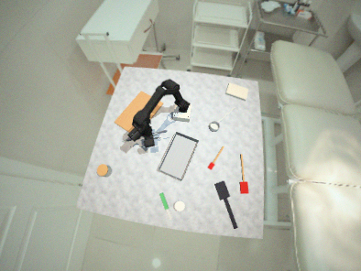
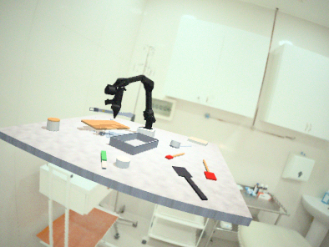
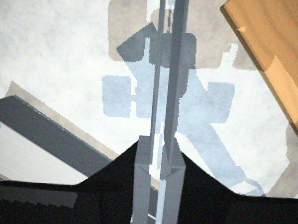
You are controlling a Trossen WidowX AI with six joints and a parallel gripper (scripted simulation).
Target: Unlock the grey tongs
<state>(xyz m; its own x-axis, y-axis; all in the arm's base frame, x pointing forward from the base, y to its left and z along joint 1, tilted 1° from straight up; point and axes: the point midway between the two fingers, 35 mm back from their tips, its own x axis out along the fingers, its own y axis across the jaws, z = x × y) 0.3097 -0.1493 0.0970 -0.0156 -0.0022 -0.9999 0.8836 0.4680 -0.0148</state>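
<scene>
Right now the wooden board is 220 mm behind my gripper tip, 200 mm to the right of it and 120 mm below it. The rest, counted from my gripper tip: orange-topped can 300 mm ahead, 270 mm to the right, 90 mm below; then roasting tin 50 mm ahead, 220 mm to the left, 100 mm below; then white puck 370 mm ahead, 310 mm to the left, 110 mm below.
</scene>
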